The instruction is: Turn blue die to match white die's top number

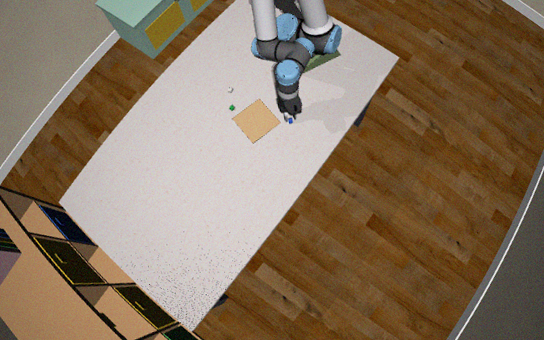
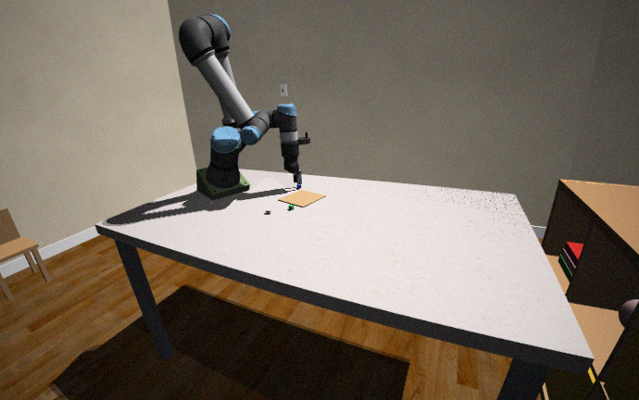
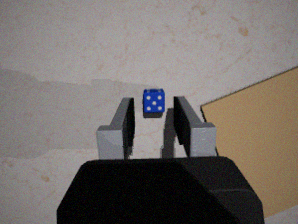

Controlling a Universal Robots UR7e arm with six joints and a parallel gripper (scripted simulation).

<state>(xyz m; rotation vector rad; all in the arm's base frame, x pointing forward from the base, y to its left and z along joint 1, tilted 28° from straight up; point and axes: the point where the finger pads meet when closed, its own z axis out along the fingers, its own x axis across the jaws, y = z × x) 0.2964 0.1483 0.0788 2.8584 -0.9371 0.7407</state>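
Now: hand 30 mm above the blue die. The rest, counted from my hand: green die 230 mm to the right, 80 mm ahead, 30 mm below; then white die 290 mm to the right, 30 mm below, 20 mm ahead; then tan mat 120 mm to the right, 70 mm ahead, 40 mm below.
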